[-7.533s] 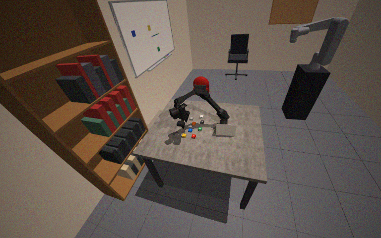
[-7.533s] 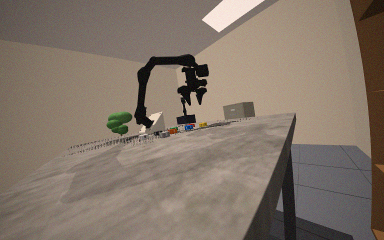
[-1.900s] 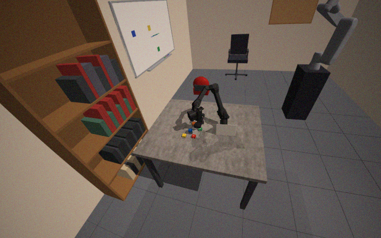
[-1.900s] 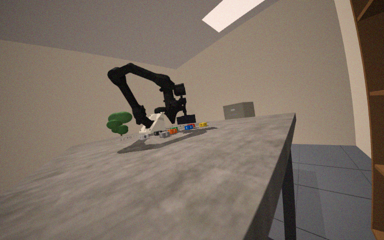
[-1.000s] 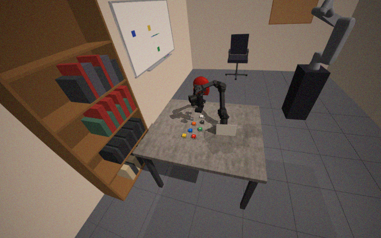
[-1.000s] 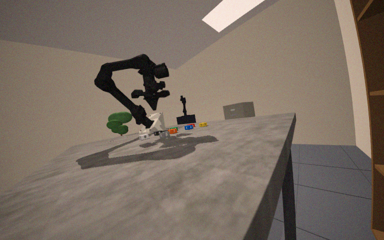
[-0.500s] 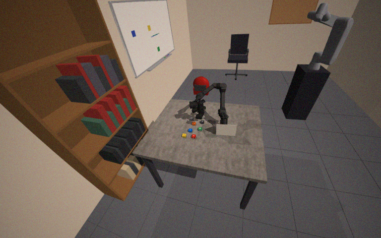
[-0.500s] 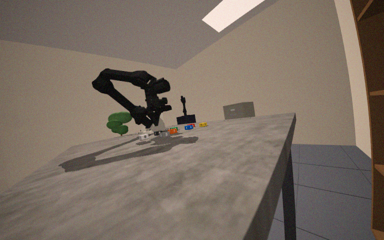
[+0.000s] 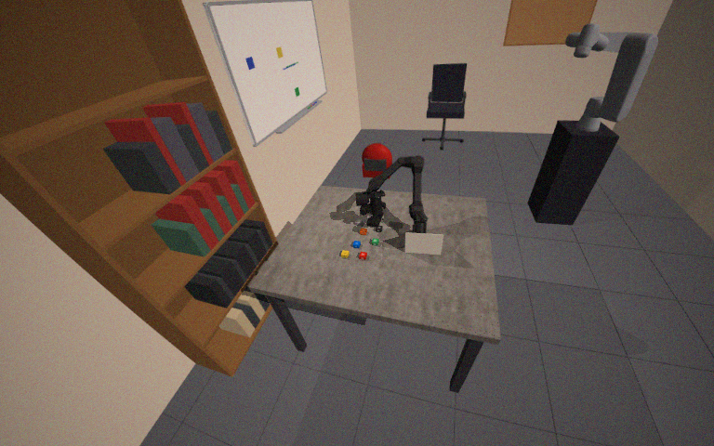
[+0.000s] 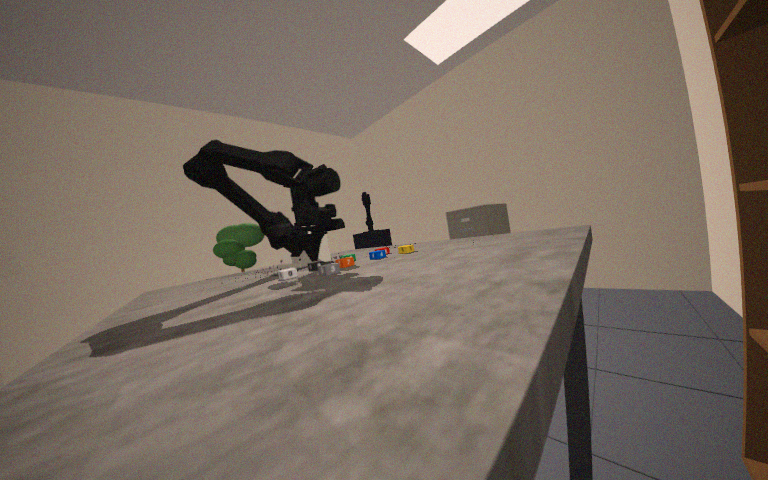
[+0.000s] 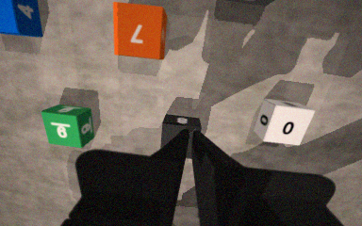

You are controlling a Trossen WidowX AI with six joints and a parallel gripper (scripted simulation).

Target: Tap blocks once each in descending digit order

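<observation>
Now: the black block 10 mm behind my gripper tip, 10 mm to the left of it and 10 mm below it. The rest, counted from my gripper tip: green block (10 mm behind, 110 mm to the left, 10 mm below); then white block marked 0 (10 mm ahead, 80 mm to the right, 10 mm below); then orange block (70 mm ahead, 40 mm to the left, 10 mm below).
</observation>
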